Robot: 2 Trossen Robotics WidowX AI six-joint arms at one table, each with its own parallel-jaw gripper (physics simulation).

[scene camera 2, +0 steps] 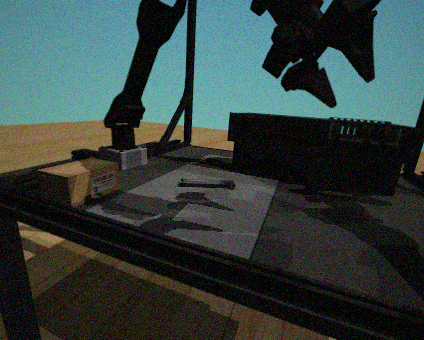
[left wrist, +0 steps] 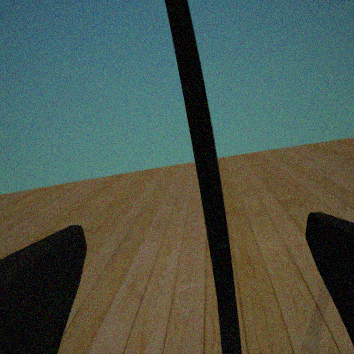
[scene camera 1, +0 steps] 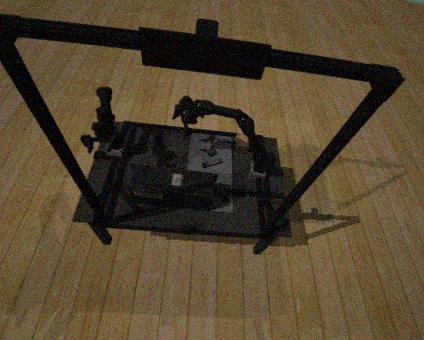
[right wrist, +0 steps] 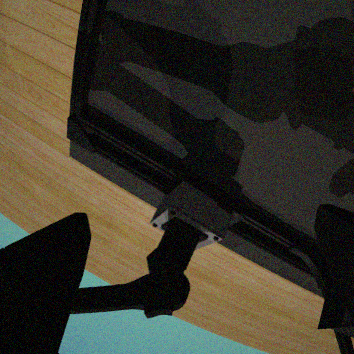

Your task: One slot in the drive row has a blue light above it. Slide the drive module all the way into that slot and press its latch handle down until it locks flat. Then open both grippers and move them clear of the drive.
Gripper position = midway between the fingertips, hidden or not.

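Cardboard box (scene camera 2: 76,183) resting on the table. Left wrist view: cardboard box out of frame. Right wrist view: cardboard box out of frame. My left gripper (scene camera 1: 98,152) and (left wrist: 197,233): open, holding nothing. My right gripper (scene camera 2: 350,95) and (right wrist: 205,222): open, holding nothing.
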